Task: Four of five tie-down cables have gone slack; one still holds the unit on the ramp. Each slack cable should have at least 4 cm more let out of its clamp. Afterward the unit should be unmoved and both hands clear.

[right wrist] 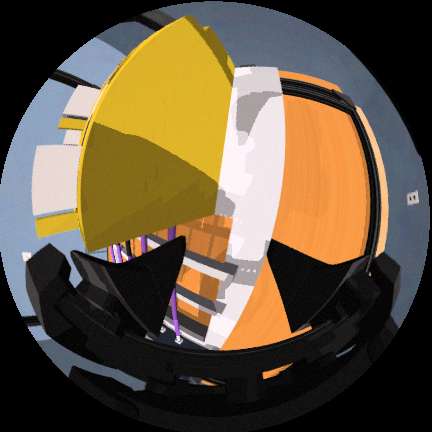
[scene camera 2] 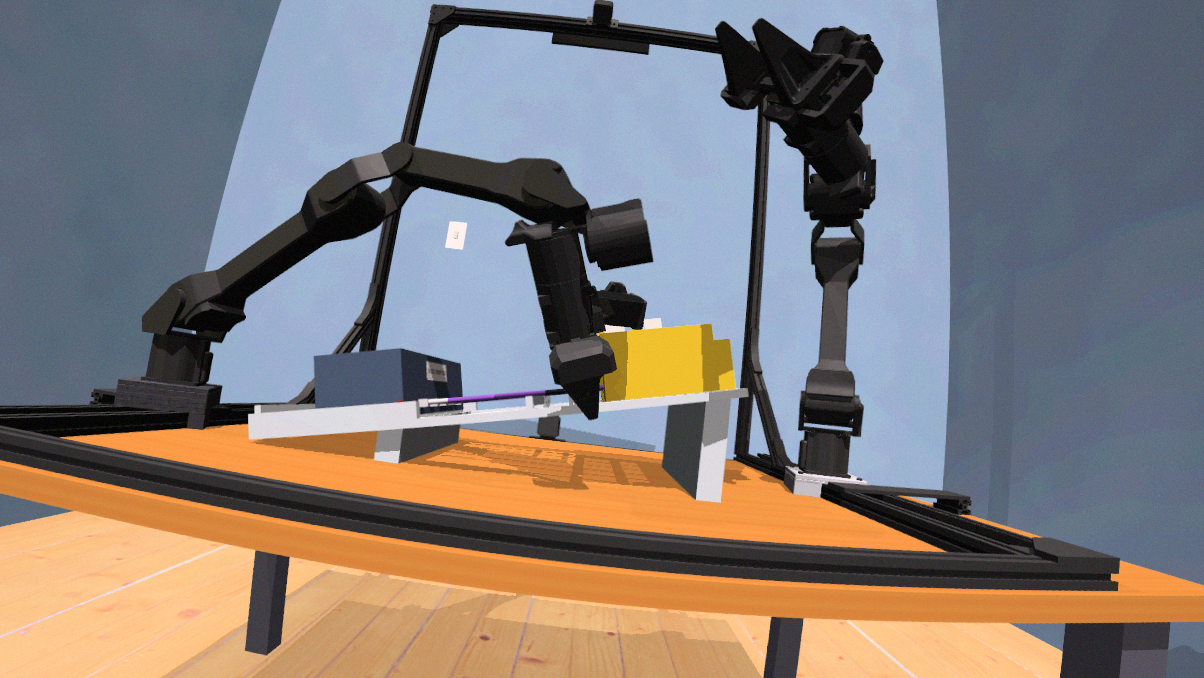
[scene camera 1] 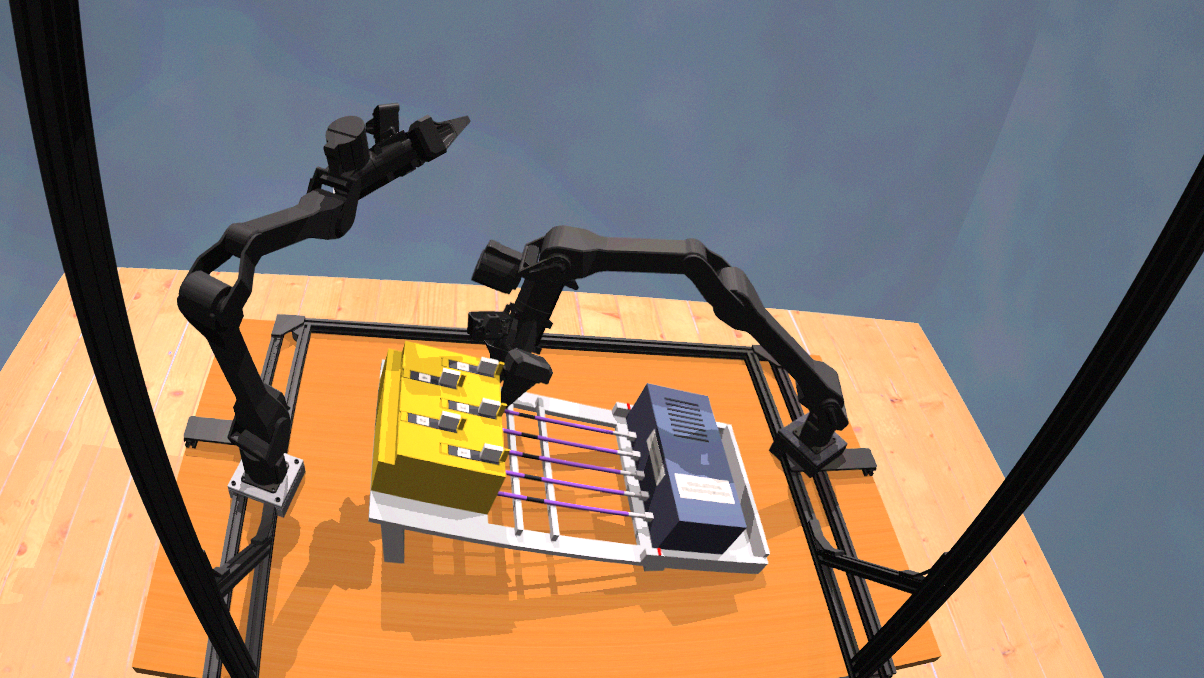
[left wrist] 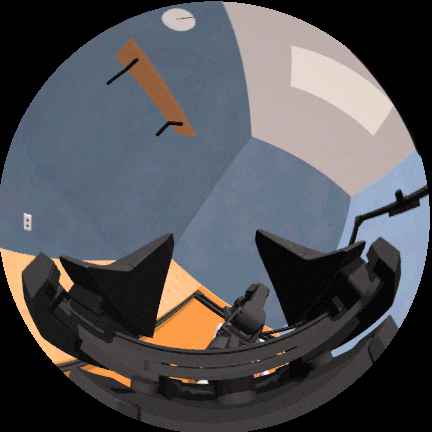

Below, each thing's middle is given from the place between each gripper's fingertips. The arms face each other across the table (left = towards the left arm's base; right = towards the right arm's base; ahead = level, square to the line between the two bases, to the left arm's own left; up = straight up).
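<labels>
So you can picture my right hand: it's 10 cm past the white ramp leg (scene camera 1: pixel 392 538), 16 cm to the right of it, and 3 cm above it.
Counted from my left hand, that same white ramp leg is 10 cm to the left and 32 cm behind, and it's 39 cm below.
</labels>
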